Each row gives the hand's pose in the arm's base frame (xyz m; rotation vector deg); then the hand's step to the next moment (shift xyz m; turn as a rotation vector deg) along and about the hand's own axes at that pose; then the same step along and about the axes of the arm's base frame.
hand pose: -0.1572 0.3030 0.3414 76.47 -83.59 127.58
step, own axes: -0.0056 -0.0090 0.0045 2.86 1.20 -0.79
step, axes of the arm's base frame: 0.0109 0.0027 0.0023 -2.81 -0.88 1.25
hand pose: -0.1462 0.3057 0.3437 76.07 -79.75 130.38
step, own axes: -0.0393 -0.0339 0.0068 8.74 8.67 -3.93
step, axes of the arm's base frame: 0.0456 0.0249 -0.0068 -12.19 -4.27 0.37
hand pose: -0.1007 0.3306 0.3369 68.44 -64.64 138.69
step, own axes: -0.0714 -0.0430 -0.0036 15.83 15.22 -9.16
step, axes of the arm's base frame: 0.0651 0.0415 -0.0316 -23.04 -5.93 0.16
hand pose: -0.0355 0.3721 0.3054 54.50 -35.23 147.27
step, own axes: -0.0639 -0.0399 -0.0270 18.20 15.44 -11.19
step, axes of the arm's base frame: 0.0495 0.0376 -0.0504 -25.93 -4.74 0.31
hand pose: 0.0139 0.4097 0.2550 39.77 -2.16 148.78
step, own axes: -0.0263 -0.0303 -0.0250 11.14 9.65 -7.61
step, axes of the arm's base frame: 0.0217 0.0197 -0.0371 -16.31 -2.98 -0.46
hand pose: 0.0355 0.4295 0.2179 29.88 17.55 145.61
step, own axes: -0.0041 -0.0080 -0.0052 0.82 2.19 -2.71
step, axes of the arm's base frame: 0.0046 0.0039 -0.0084 -2.77 -1.70 -1.51
